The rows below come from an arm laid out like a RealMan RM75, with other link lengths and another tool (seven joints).
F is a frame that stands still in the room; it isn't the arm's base.
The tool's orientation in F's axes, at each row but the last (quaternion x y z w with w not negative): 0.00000 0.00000 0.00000 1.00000; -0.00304 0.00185 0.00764 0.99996; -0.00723 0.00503 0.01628 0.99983; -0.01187 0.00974 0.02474 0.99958; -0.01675 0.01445 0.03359 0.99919; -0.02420 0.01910 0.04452 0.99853; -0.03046 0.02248 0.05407 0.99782; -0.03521 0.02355 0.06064 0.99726; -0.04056 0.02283 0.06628 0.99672
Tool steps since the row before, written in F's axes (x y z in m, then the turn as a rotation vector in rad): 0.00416 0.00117 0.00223 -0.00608 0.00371 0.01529; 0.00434 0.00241 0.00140 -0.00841 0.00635 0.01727; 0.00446 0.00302 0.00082 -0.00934 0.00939 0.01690; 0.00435 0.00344 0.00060 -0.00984 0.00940 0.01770; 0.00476 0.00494 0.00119 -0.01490 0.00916 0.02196; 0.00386 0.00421 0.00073 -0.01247 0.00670 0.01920; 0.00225 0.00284 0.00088 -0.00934 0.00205 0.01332; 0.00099 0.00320 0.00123 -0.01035 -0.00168 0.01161; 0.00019 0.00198 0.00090 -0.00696 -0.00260 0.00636
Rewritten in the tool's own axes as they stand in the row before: 0.00416 0.00117 0.00223 -0.00608 0.00371 0.01529; 0.00437 0.00233 0.00143 -0.00838 0.00637 0.01728; 0.00455 0.00286 0.00091 -0.00920 0.00945 0.01694; 0.00450 0.00320 0.00077 -0.00972 0.00946 0.01773; 0.00504 0.00457 0.00149 -0.01491 0.00943 0.02184; 0.00418 0.00381 0.00108 -0.01260 0.00689 0.01905; 0.00249 0.00252 0.00115 -0.00970 0.00228 0.01302; 0.00130 0.00296 0.00150 -0.01106 -0.00118 0.01100; 0.00040 0.00186 0.00107 -0.00755 -0.00213 0.00584
